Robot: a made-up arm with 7 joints.
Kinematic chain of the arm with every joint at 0, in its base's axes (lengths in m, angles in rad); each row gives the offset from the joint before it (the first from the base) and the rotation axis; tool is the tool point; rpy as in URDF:
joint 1: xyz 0 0 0.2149 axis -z
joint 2: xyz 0 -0.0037 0.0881 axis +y
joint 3: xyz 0 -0.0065 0.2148 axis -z
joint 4: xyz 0 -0.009 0.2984 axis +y
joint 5: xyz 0 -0.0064 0.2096 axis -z
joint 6: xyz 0 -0.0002 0.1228 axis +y
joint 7: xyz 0 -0.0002 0.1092 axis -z
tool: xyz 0 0 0 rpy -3.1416 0 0
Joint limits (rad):
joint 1: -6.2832..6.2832
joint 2: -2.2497..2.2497
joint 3: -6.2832..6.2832
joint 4: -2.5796..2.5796
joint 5: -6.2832..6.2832
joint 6: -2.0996..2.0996
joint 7: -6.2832..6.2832
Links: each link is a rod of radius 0.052 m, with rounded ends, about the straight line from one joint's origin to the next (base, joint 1, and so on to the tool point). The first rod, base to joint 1, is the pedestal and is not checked.
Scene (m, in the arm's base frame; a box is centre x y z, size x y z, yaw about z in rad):
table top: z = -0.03
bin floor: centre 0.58 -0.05 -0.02 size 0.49 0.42 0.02 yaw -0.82
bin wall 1: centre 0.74 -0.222 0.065 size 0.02 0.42 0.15 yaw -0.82
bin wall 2: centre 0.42 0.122 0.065 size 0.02 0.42 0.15 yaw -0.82
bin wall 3: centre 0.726 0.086 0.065 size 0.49 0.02 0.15 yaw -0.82
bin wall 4: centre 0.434 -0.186 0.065 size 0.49 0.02 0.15 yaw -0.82
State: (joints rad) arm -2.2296 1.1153 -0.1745 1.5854 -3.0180 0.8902 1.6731
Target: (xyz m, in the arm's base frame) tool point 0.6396 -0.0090 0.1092
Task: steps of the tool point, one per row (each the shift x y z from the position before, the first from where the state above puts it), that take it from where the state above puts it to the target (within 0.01 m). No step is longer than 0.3 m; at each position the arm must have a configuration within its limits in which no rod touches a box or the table.
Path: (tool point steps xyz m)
1: 0.2341 0.1282 -0.0062
2: 0.2639 0.0317 0.0046
3: 0.2542 -0.0692 0.0150
4: 0.2057 -0.1582 0.0249
5: 0.1266 -0.2204 0.0337
6: 0.0308 -0.2454 0.0411
7: 0.0089 0.0038 -0.1033
8: -0.0089 -0.0038 -0.1073

